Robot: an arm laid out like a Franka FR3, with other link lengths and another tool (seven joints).
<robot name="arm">
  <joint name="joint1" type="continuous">
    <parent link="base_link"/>
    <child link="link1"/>
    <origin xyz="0 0 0.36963" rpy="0 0 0"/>
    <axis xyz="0 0 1"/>
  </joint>
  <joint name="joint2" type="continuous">
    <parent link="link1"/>
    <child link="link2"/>
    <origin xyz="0 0 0" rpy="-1.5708 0 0"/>
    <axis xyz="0 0 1"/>
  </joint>
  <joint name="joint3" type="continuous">
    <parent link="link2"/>
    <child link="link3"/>
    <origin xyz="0 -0.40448 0" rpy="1.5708 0 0"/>
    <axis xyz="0 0 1"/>
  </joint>
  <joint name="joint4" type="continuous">
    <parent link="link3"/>
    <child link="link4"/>
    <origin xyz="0.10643 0 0" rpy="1.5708 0 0"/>
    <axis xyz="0 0 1"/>
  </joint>
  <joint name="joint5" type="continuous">
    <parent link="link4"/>
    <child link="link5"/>
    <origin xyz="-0.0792 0.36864 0" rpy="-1.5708 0 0"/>
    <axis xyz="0 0 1"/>
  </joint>
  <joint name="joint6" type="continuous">
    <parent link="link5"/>
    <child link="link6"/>
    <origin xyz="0 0 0" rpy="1.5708 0 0"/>
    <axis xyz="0 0 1"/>
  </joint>
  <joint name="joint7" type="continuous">
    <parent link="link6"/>
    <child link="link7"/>
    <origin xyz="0.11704 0 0" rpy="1.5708 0 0"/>
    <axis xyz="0 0 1"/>
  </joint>
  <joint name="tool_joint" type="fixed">
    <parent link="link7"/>
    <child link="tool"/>
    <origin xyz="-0.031 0.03 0.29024" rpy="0 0.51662 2.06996"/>
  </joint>
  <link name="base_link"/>
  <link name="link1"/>
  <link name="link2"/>
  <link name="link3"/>
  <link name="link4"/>
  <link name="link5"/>
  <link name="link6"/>
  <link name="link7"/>
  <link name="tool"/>
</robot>
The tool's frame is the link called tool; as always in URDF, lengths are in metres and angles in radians. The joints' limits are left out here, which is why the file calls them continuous.
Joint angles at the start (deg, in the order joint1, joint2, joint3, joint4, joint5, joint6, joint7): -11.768, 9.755, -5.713, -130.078, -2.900, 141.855, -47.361
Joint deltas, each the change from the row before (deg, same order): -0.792, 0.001, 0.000, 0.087, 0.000, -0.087, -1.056; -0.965, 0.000, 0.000, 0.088, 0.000, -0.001, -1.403; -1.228, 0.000, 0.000, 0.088, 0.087, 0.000, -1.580; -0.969, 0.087, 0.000, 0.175, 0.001, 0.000, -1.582; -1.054, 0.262, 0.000, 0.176, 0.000, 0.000, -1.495; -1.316, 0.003, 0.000, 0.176, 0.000, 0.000, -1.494; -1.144, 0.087, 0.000, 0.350, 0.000, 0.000, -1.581; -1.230, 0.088, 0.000, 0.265, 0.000, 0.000, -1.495; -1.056, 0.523, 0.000, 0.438, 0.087, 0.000, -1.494; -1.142, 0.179, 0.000, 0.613, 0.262, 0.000, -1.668; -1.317, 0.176, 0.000, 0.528, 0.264, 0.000, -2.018; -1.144, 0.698, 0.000, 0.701, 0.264, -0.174, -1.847; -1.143, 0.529, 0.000, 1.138, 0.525, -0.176, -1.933; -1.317, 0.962, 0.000, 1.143, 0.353, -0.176, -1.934; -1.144, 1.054, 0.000, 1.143, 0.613, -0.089, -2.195; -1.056, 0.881, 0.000, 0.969, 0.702, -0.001, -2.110
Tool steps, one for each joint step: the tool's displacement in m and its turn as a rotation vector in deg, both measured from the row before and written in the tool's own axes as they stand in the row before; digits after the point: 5 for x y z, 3 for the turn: 0.00689, 0.00260, 0.00385, 0.088, 0.016, -0.252; 0.00852, 0.00293, 0.00464, 0.236, 0.049, -0.368; 0.01041, 0.00440, 0.00590, 0.164, 0.006, -0.233; 0.00854, 0.00280, 0.00495, 0.318, 0.061, -0.524; 0.00798, 0.00402, 0.00678, 0.092, -0.001, -0.467; 0.01155, 0.00528, 0.00584, 0.148, 0.101, -0.118; 0.01101, 0.00332, 0.00499, 0.344, 0.157, -0.303; 0.01088, 0.00496, 0.00569, 0.186, 0.121, -0.198; 0.00786, 0.00373, 0.00780, 0.069, -0.033, -0.405; 0.01202, 0.00243, 0.00461, 0.466, 0.145, -0.098; 0.01264, 0.00444, 0.00570, 0.481, 0.117, -0.294; 0.00849, 0.00430, 0.00875, 0.117, -0.153, -0.528; 0.01314, 0.00112, 0.00568, 0.558, 0.092, -0.126; 0.01147, 0.00397, 0.01023, 0.178, -0.055, -0.325; 0.00958, 0.00260, 0.01026, 0.400, -0.175, -0.471; 0.00887, 0.00282, 0.00891, 0.479, -0.159, -0.347
